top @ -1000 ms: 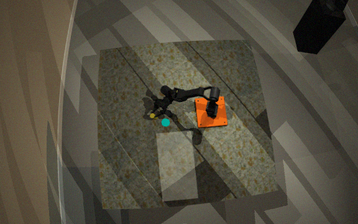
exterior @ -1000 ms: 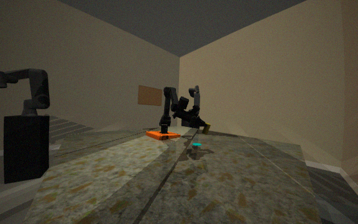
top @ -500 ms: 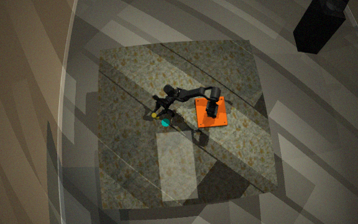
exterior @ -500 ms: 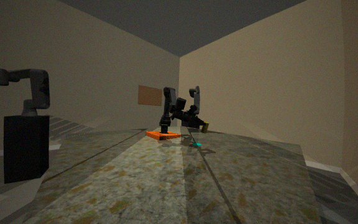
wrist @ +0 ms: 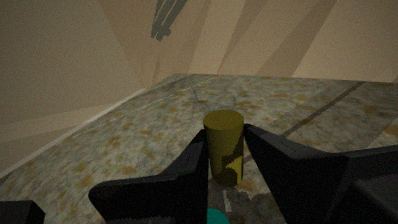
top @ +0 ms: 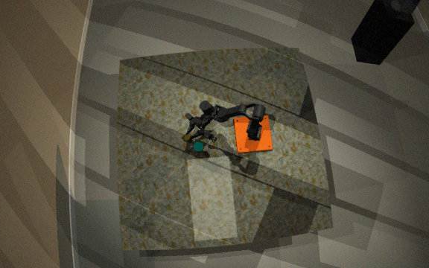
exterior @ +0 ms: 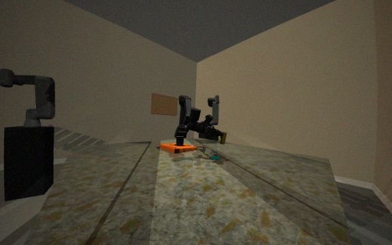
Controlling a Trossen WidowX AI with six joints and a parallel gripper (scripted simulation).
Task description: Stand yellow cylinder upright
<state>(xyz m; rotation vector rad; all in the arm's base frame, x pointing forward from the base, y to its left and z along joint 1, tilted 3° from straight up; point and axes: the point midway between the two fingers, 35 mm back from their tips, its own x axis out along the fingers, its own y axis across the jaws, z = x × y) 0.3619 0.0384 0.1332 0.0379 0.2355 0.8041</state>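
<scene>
The cyan circle lies 15 cm below my gripper tip and 6 cm behind it. From my gripper tip the other things lie so: yellow cylinder: 2 cm below.
</scene>
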